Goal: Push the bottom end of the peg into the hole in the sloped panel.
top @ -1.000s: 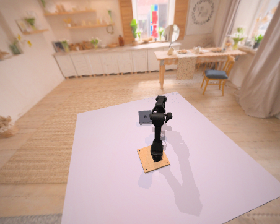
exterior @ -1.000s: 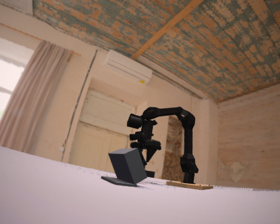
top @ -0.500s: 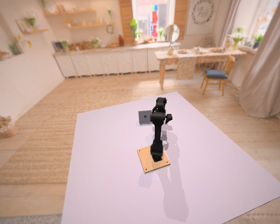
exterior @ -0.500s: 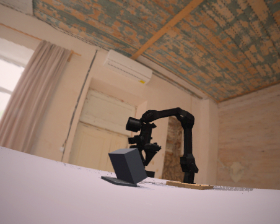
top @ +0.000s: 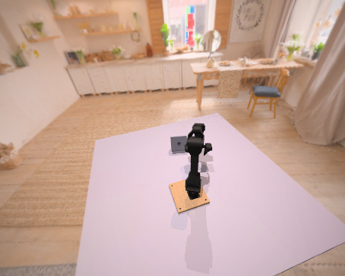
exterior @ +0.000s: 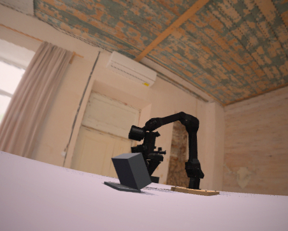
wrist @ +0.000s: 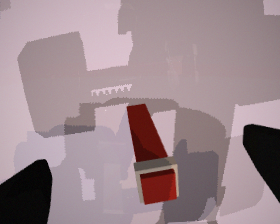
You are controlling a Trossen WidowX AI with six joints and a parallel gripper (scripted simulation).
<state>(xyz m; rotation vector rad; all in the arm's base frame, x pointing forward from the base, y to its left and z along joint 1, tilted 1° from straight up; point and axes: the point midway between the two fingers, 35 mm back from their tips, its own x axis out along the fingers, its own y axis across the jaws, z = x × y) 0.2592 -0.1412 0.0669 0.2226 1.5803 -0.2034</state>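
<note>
My gripper tip is now right at the red peg. The rest, counted from my gripper tip: dark grey sloped panel 18 cm ahead, 9 cm to the left, 1 cm above.
</note>
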